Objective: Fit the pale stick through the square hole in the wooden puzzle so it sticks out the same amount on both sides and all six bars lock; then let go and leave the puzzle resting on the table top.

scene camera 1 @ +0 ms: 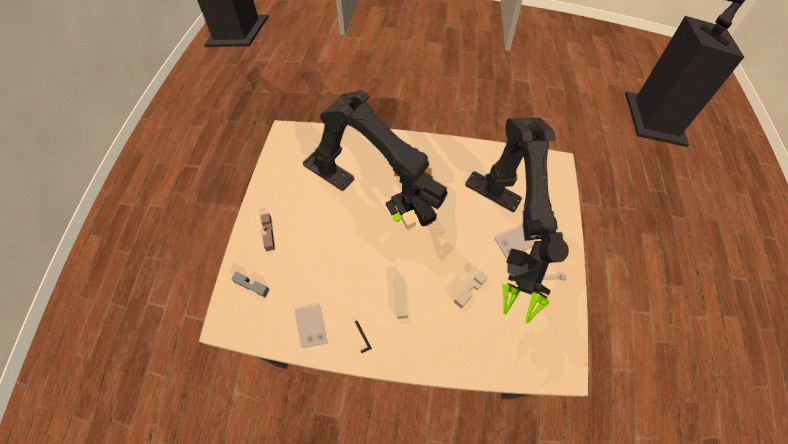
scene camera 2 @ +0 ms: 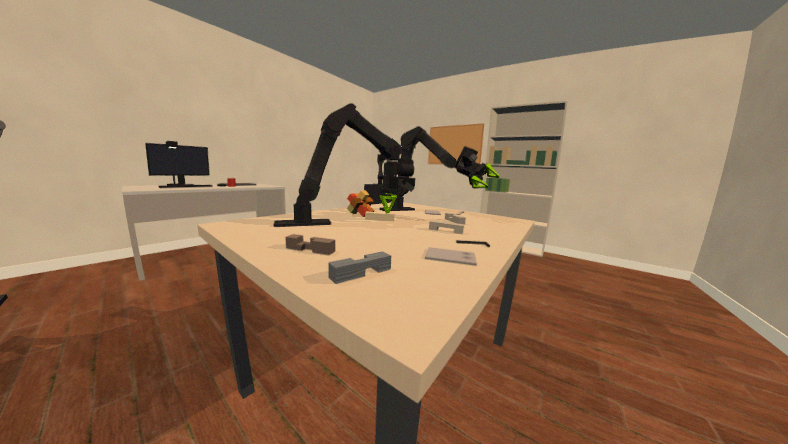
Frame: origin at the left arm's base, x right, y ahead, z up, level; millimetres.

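Seen in the pictures: left gripper, fingertip midpoint: point(scene camera 1: 515, 318) point(scene camera 2: 493, 181); right gripper, fingertip midpoint: point(scene camera 1: 410, 214) point(scene camera 2: 387, 211); left arm's base, link origin: point(scene camera 1: 493, 192) point(scene camera 2: 397, 209); right arm's base, link origin: point(scene camera 1: 328, 171) point(scene camera 2: 303, 223).
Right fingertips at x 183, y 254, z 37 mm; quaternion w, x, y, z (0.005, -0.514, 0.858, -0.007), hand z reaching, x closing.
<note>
Pixels of each thing's top centre, then the offset from my right fingertips to it.
- pale stick, top centre: point(scene camera 1: 403, 208) point(scene camera 2: 380, 212) dz -6, dx +32, dy -9 mm
- wooden puzzle, top centre: point(scene camera 2: 362, 197) dz +46, dx +72, dy -128 mm
- brown notched bar, top centre: point(scene camera 2: 310, 238) point(scene camera 1: 266, 229) dz -6, dx +359, dy +305 mm
- grey plate, top centre: point(scene camera 2: 450, 254) point(scene camera 1: 310, 326) dz -31, dx +46, dy +464 mm
- black hex key, top centre: point(scene camera 1: 359, 336) point(scene camera 2: 473, 242) dz -29, dx -92, dy +406 mm
- plain grey bar, top centre: point(scene camera 1: 401, 295) point(scene camera 2: 446, 222) dz -6, dx -125, dy +240 mm
- notched grey bar, top centre: point(scene camera 1: 472, 287) point(scene camera 2: 455, 214) dz -6, dx -288, dy +104 mm
The pale stick point(scene camera 1: 408, 220) point(scene camera 2: 379, 217) lies on the table below my right gripper point(scene camera 1: 405, 217) point(scene camera 2: 388, 209). That gripper points down with its fingers open, low over the stick; in scene camera 1 its wrist hides much of the stick and one finger. The wooden puzzle point(scene camera 1: 424, 171) point(scene camera 2: 361, 204), in red, orange and yellow, rests on the table behind the stick, mostly hidden by the right arm in scene camera 1. Its square hole cannot be made out. My left gripper point(scene camera 1: 516, 317) point(scene camera 2: 492, 181) is open and empty, raised above the right side of the table in scene camera 1.
A brown notched bar point(scene camera 1: 267, 231) point(scene camera 2: 309, 244) and a blue-grey one point(scene camera 1: 249, 284) point(scene camera 2: 359, 267) lie at the left in scene camera 1. A grey plate point(scene camera 1: 310, 322), a black hex key point(scene camera 1: 362, 335), a plain grey bar point(scene camera 1: 400, 296) and a notched grey bar point(scene camera 1: 463, 296) lie nearer the front.
</note>
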